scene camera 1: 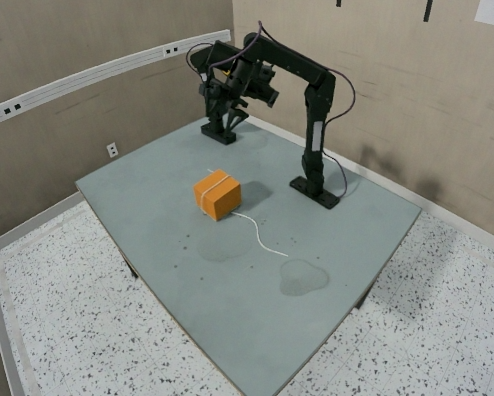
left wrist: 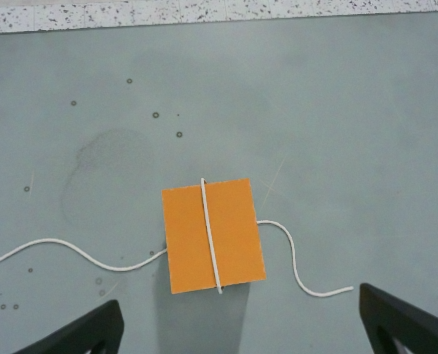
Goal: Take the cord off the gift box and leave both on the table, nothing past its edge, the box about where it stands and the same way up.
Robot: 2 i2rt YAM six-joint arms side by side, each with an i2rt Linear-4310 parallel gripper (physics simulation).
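Where they show: left gripper, between the fingertips: (scene camera 1: 216, 124) (left wrist: 235, 305); right gripper, between the fingertips: (scene camera 1: 256, 97); left arm's base, origin of its link: (scene camera 1: 313, 192); right arm's base, origin of its link: (scene camera 1: 217, 131).
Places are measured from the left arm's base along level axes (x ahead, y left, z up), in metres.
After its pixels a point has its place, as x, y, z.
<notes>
The orange gift box (scene camera 1: 226, 202) @(0.307, -0.139, 0.061) (left wrist: 185, 240) @(0.299, -0.159, 0.105) stands on the table. A white cord (scene camera 1: 258, 232) @(0.293, -0.006, 0.005) (left wrist: 210, 235) @(0.302, -0.188, 0.112) crosses its top and goes down two opposite sides. In the left wrist view, one tail curves right and ends near a fingertip in the picture; the longer tail runs off the left side. In scene camera 1 the long tail ends on the table, and a short bit shows behind the box. My left gripper (scene camera 1: 232, 122) (left wrist: 235, 305) @(0.279, -0.184, 0.326) is open and empty, high above the table. My right gripper (scene camera 1: 273, 87) is open, raised, farther right in scene camera 1. The box's underside is hidden.
The grey-green table (scene camera 1: 210, 320) @(0.597, 0.130, 0.000) (left wrist: 320, 100) @(0.511, -0.410, 0.000) has stains and small dark spots. Its edge shows at the top of the left wrist view, with speckled floor beyond. Both arm bases stand toward the back, near the walls. The two arms are close together and overlap in scene camera 1.
</notes>
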